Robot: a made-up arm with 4 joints.
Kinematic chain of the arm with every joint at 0, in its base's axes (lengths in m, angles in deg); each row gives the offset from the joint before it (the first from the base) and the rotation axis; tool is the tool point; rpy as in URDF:
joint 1: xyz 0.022 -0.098 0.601 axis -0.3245 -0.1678 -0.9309
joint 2: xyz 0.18 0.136 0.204 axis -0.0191 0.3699 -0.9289
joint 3: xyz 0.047 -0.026 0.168 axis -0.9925 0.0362 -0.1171
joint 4: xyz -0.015 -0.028 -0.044 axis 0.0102 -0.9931 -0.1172
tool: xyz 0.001 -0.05 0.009 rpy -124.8 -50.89 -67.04
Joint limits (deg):
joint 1: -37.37..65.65
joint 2: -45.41..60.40
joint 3: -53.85..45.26
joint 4: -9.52..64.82
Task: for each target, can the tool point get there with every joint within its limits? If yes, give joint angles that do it. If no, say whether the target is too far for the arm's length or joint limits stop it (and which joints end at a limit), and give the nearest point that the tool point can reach.
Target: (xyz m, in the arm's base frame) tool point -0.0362 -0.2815 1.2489
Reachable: no: too far | nearest point 0.1508 -0.0957 1.0309 | short by 0.342 m
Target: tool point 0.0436 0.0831 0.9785
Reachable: no: joint limits stop it (at a limit: joint 1, joint 2, joint 3, joint 4) | nearest point 0.1727 0.0647 0.9015 | short by 0.151 m
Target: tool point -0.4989 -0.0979 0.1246
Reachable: no: too far | nearest point 0.1743 0.0200 0.8829 | short by 1.021 m
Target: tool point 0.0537 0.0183 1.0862
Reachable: no: joint limits stop it (at a limit: joint 1, joint 2, joint 3, joint 4) | nearest point 0.1403 -0.0601 1.0155 | short by 0.137 m
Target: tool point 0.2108 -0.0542 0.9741
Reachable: yes | joints -23.28 29.40 33.33 49.00
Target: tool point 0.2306 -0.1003 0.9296
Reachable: yes | joints 37.69 -17.53 -25.52 7.85
